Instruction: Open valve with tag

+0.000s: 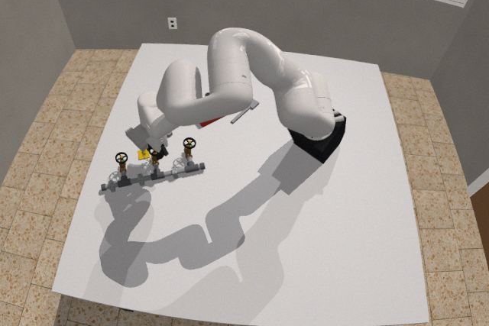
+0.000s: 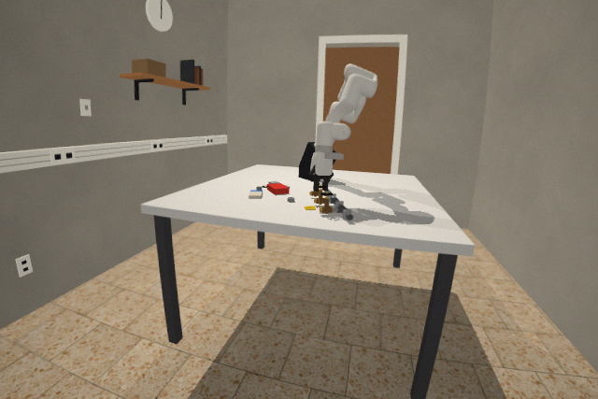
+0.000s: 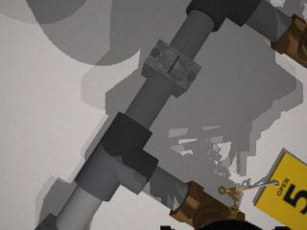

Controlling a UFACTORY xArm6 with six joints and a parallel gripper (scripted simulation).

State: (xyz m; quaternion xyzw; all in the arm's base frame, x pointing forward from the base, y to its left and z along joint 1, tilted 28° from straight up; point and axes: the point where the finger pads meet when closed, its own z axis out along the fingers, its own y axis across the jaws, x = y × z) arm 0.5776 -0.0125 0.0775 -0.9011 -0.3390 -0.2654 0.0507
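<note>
My hand is 6 cm short of the yellow tag, 3 cm to the left of it and 8 cm above it. From my hand the other things lie so: red box 20 cm behind, 23 cm to the right, 7 cm below; then grey nut 3 cm behind, 14 cm to the right, 8 cm below; then blue block 8 cm behind, 32 cm to the right, 8 cm below.
</note>
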